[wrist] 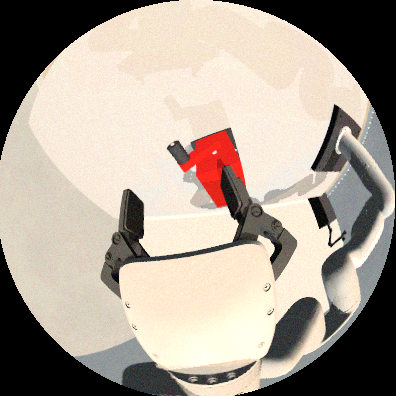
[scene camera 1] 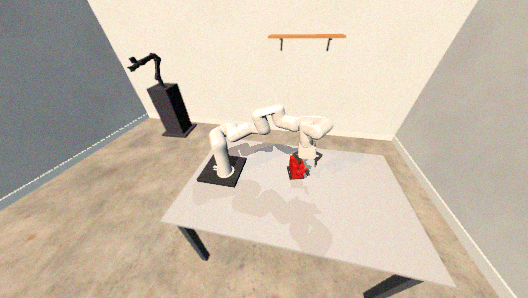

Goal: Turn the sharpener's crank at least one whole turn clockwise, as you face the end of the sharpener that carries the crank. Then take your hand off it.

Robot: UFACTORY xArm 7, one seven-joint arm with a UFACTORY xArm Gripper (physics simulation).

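Places are measured from the arm's base along level axes (x right, y ahead, z up), in metres.
Where they show: gripper, between the fingertips: [wrist: 176, 184] [scene camera 1: 307, 165]; arm's base, origin of its link: [wrist: 342, 139] [scene camera 1: 225, 171].
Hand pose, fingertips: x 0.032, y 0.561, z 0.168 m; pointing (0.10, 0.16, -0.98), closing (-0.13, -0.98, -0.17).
Things, the pixels of their centre, and the offset from my fingertips. "*": a spot on its surface instead. Level surfaces: height alone.
- red sharpener, a spot on its surface: [wrist: 210, 181] * dy -0.026, dx -0.075, dz -0.064 m
- dark cylindrical knob, middle of its body: [wrist: 178, 152] dy +0.014, dx -0.017, dz -0.085 m
- white table, height of its surface: dz -0.192 m
The red sharpener [scene camera 1: 296, 169] [wrist: 210, 181] stands on the table, with a dark base showing at its edge. Its red crank arm [wrist: 199, 158] reaches out from the body to a dark cylindrical knob [wrist: 178, 152], toward the upper left in the wrist view. My gripper [scene camera 1: 308, 162] [wrist: 176, 184] is wide open and empty, beside and above the crank end. In the wrist view the knob lies beyond the fingertips, with no finger seen touching it. The right finger overlaps part of the red body there; contact with the body cannot be told. The knob is too small to make out in the scene view.
The white table [scene camera 1: 370, 220] carries my arm's black base plate [scene camera 1: 240, 173] at its left side. A second black arm [scene camera 1: 158, 67] stands on a dark pedestal [scene camera 1: 172, 107] on the floor behind left. An orange shelf [scene camera 1: 306, 36] hangs on the back wall.
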